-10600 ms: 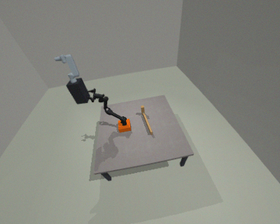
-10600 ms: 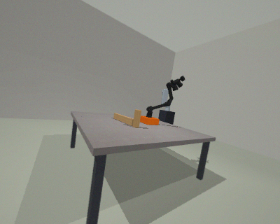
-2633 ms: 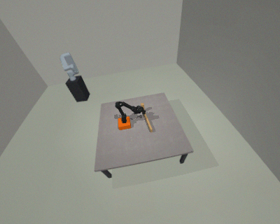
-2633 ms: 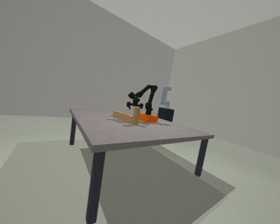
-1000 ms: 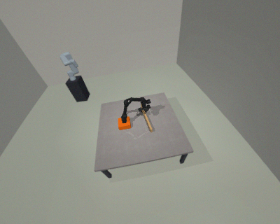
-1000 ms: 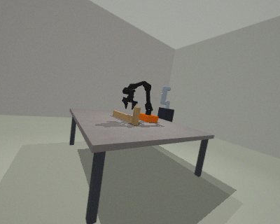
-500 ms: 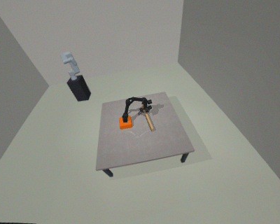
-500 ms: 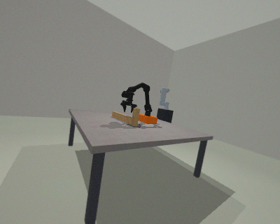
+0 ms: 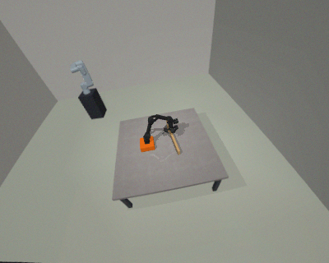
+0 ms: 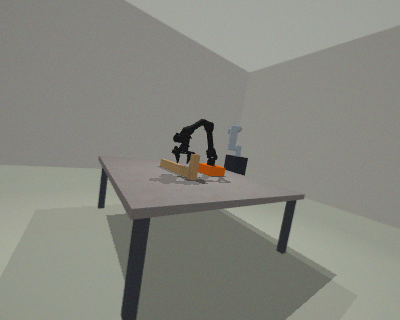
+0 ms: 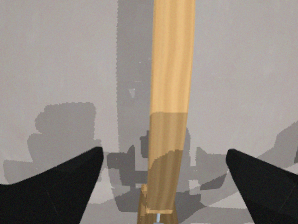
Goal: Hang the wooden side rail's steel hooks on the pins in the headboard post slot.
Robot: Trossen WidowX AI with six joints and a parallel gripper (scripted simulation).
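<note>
Now: gripper tip 14 cm to the right of the upright headboard post, 3 cm past it and 1 cm above it.
</note>
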